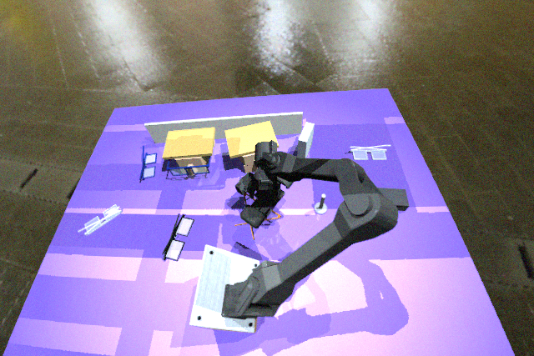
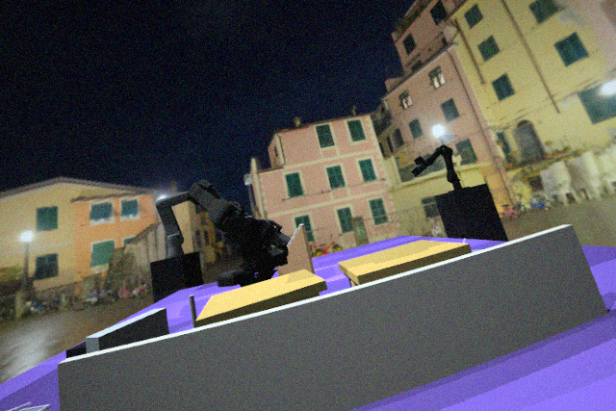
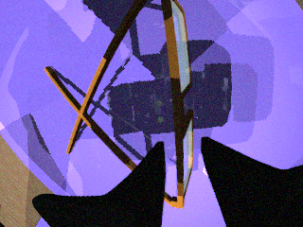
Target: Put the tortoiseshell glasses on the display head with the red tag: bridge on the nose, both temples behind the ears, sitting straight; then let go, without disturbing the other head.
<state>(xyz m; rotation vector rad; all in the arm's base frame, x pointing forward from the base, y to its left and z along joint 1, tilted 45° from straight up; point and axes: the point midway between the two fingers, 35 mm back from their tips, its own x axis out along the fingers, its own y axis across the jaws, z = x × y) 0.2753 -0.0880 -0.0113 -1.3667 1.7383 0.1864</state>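
The white disc lies 2 cm ahead of my gripper tip and 16 cm to the right of it. The rest, counted from my gripper tip: display head: 18 cm ahead, 28 cm to the left, 3 cm above; then dark box: 5 cm ahead, 35 cm to the right, 1 cm below; then white block: 25 cm ahead, 12 cm to the right, 3 cm above.
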